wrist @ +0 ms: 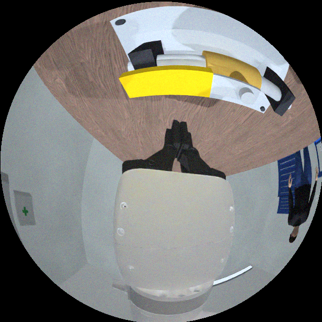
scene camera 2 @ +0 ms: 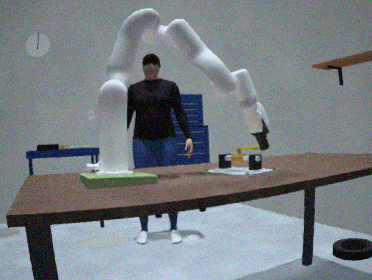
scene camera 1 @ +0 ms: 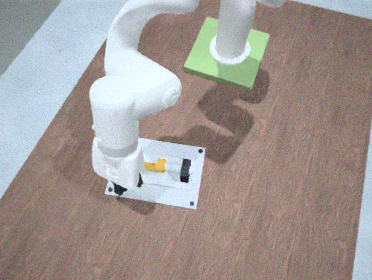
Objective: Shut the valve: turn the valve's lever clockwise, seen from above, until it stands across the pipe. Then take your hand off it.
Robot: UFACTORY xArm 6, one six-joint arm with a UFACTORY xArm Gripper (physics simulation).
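The valve's yellow lever (scene camera 2: 251,148) (wrist: 167,83) lies along the pipe (wrist: 180,61) (scene camera 1: 173,168), above it, in the wrist view. The arm hides the lever in scene camera 1. The orange valve body (scene camera 1: 156,166) (scene camera 2: 239,158) (wrist: 230,68) sits on the pipe between two black supports. My gripper (scene camera 1: 119,191) (scene camera 2: 265,148) (wrist: 176,128) is shut and empty, its fingertips pointing down. It is on the long side of the lever, near its outer half, with a gap showing between fingertips and lever in the wrist view.
The white base plate (scene camera 1: 167,197) (scene camera 2: 215,171) (wrist: 195,20) with dark corner bolts carries the pipe on the wooden table (scene camera 1: 280,200). The arm stands on a green block (scene camera 1: 200,55) (scene camera 2: 120,180). A person (scene camera 2: 155,110) stands beyond the table.
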